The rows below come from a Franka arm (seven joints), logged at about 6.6 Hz.
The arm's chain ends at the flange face. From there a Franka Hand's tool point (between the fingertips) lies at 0.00 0.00 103.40 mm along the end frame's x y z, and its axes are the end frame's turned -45 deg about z.
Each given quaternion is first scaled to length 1.
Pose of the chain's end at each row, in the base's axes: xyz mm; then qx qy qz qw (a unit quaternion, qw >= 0):
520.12 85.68 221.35 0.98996 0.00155 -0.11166 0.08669
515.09 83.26 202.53 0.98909 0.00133 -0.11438 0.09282
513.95 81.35 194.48 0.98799 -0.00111 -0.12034 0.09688
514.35 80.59 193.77 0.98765 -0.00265 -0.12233 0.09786
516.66 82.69 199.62 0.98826 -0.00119 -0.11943 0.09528
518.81 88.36 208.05 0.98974 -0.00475 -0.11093 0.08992
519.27 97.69 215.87 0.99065 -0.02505 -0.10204 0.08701
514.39 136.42 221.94 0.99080 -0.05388 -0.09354 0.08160
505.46 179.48 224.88 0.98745 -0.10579 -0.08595 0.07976
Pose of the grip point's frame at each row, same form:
497.29 67.90 122.08 0.91401 0.38027 -0.13633 0.03736
491.72 64.24 103.62 0.91329 0.37974 -0.14119 0.04198
489.34 61.58 96.02 0.91321 0.37706 -0.14825 0.04345
489.31 60.67 95.45 0.91348 0.37551 -0.15047 0.04360
492.23 63.25 101.05 0.91349 0.37709 -0.14680 0.04232
496.02 70.06 108.87 0.91622 0.37437 -0.13690 0.04062
497.91 80.39 116.19 0.92483 0.35596 -0.12757 0.04134
494.31 120.74 121.73 0.93600 0.32938 -0.11765 0.03959
486.16 165.07 124.32 0.95277 0.28014 -0.10993 0.04080

